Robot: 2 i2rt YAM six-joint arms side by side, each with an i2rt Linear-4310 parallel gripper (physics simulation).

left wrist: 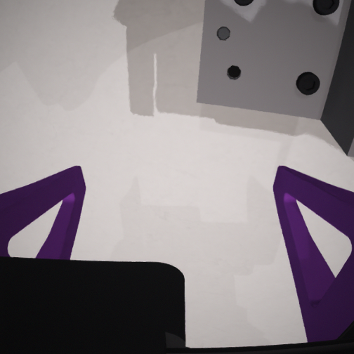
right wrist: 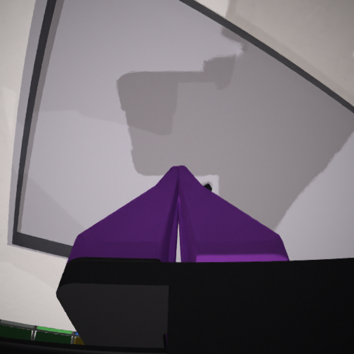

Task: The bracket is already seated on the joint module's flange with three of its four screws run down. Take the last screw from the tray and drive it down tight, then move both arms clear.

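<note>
The grey bracket shows at the upper right of the left wrist view. Three black screw heads sit in it, the last cut off by the view's edge. A dark hole and a small grey round spot are to their left. My left gripper is open and empty, apart from the bracket. My right gripper is shut with nothing between its fingertips, over the tray. A small part of the black screw shows just right of the fingertips; a finger hides the rest.
A dark face adjoins the bracket's right edge. The tray's dark rim runs across the upper right of the right wrist view and down its left side. Green pieces show at the lower left. Shadows fall on the tray floor.
</note>
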